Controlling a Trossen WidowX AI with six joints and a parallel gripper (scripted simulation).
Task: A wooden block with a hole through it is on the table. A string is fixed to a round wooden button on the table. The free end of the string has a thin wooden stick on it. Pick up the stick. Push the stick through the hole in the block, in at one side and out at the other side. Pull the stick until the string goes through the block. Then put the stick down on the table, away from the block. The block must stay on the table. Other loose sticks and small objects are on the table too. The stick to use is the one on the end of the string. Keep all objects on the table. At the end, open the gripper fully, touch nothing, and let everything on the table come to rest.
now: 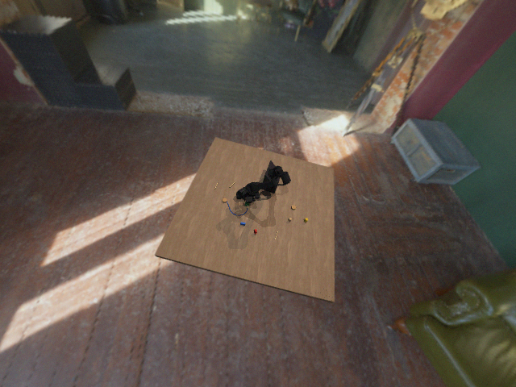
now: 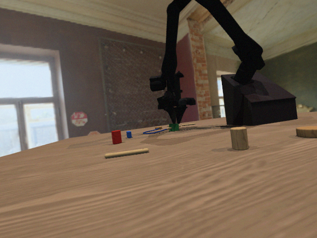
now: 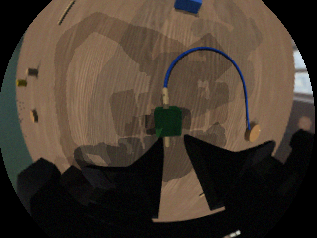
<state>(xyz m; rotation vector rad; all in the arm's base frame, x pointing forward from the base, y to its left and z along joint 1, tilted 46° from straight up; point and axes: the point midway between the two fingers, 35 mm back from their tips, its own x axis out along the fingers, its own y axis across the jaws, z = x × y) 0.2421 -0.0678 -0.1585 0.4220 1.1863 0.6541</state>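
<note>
Right now my gripper tip is 20 mm short of the green block, 10 mm to the right of it and 10 mm above it. Also, from my gripper tip: blue block 210 mm ahead, 10 mm below; round wooden button 180 mm to the right, 20 mm below, 20 mm ahead; red block 260 mm ahead, 110 mm to the left, 10 mm below.
</note>
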